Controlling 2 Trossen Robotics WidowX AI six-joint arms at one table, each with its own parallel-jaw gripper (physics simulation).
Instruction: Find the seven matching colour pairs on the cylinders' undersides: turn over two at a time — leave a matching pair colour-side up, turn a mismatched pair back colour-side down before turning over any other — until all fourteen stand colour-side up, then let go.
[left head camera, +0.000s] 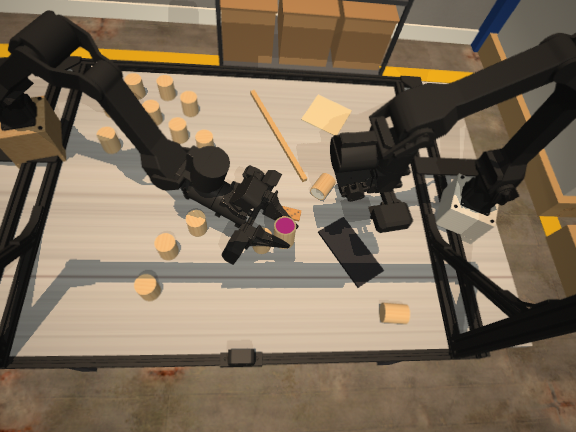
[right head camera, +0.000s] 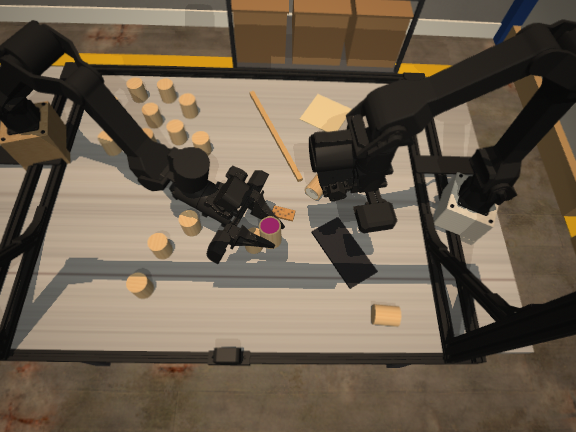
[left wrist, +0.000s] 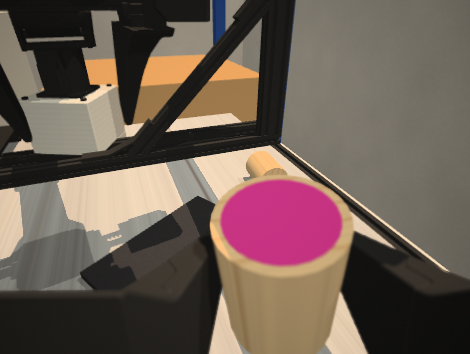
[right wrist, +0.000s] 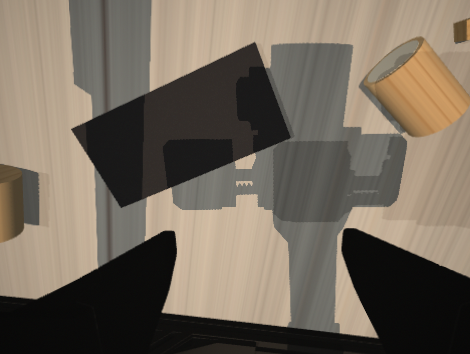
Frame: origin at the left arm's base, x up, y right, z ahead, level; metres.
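Seen in the pictures: left gripper, fingertip midpoint: (left head camera: 293, 237) (right head camera: 279, 237) (left wrist: 274, 235); right gripper, fingertip midpoint: (left head camera: 368, 203) (right head camera: 357, 203) (left wrist: 82, 131) (right wrist: 258, 240); left arm's base, link origin: (left head camera: 19, 116) (right head camera: 24, 121); right arm's base, link origin: (left head camera: 476, 199) (right head camera: 475, 198) (left wrist: 70, 92).
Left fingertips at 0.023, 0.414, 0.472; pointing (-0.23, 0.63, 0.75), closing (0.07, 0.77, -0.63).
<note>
Offsets run from my left fingertips to a thing's top centre, as dx, dy, dz. "spot": to the spot under its first point.
My left gripper (left head camera: 291, 236) (right head camera: 278, 236) (left wrist: 274, 235) is shut on an upright wooden cylinder @(+0.029, -0.012, -0.014) (left head camera: 285, 226) (right head camera: 270, 225) (left wrist: 281, 222) whose magenta face points up. It is above the table, beside a standing cylinder (left head camera: 262, 243) (right head camera: 254, 242) partly hidden by a finger. Three cylinders @(-0.081, -0.122, -0.165) (left head camera: 196, 223) @(-0.081, -0.085, -0.234) (left head camera: 166, 246) @(-0.081, -0.009, -0.283) (left head camera: 147, 287) with plain tops stand at the left, and several more @(-0.081, -0.518, -0.167) (left head camera: 165, 87) (right head camera: 166, 90) stand in a group at the upper left, partly hidden by my arm. My right gripper (right wrist: 258, 240) is open and empty above the table.
A cylinder with a greyish end @(-0.091, -0.148, +0.133) (left head camera: 322, 186) (right head camera: 313, 189) (right wrist: 420, 90) lies on its side. Another @(-0.091, +0.170, +0.177) (left head camera: 394, 313) (right head camera: 386, 315) (left wrist: 262, 164) lies lower right. A black slab @(-0.123, +0.015, +0.144) (left head camera: 351, 252) (right head camera: 345, 252) (right wrist: 190, 115), domino @(-0.122, -0.107, +0.040) (left head camera: 293, 213) (right head camera: 285, 213), stick @(-0.119, -0.331, +0.076) (left head camera: 278, 135) and pale square @(spot: -0.128, -0.367, +0.225) (left head camera: 326, 114) lie around.
</note>
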